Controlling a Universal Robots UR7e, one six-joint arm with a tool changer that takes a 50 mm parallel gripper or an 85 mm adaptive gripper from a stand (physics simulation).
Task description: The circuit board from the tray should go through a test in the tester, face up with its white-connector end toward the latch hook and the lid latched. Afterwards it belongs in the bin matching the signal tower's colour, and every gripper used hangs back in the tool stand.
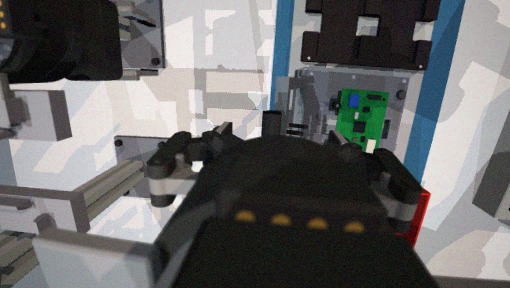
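Places are measured from the arm's base along level axes (x back, y left, z down), in centimetres.
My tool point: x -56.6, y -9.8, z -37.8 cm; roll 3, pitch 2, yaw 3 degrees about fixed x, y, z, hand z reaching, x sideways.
Note:
Ahead of a thing's pixels: the offset from my tool point to its top centre. "spot": to the spot under its first point.
The green circuit board {dx +14.3, dy +1.3, dz +34.8 cm} (362, 117) lies face up in the tester {spot: dx +21.7, dy -0.6, dz +37.7 cm} (400, 112), with its white connector at the end nearer the gripper. The tester lid {spot: dx +1.2, dy -4.7, dz +19.7 cm} (286, 92) stands raised at the left side of the base, and a black upright bar {spot: dx -0.1, dy -2.6, dz +16.1 cm} (271, 122) stands beside it. My adaptive gripper (281, 131) is open, its fingers spread wide and empty. The black bar shows beyond the gap between them. The right finger shows near the board's lower left corner. The gripper body hides the front of the tester, and the latch hook cannot be made out. The signal tower does not show.
The dark slotted tray {spot: dx +11.6, dy -13.7, dz +41.9 cm} (340, 32) is behind the tester. Blue strips (434, 95) run along both sides. A black tool {spot: dx -15.1, dy -9.2, dz +16.7 cm} (92, 40) is at upper left by the grey stand holder {spot: dx -13.9, dy -4.3, dz +9.5 cm} (37, 112). Another grey holder {spot: dx -16.0, dy +2.2, dz +9.5 cm} (35, 207) is at lower left. A red object {dx +16.3, dy +22.2, dz +39.0 cm} (421, 215) shows at lower right.

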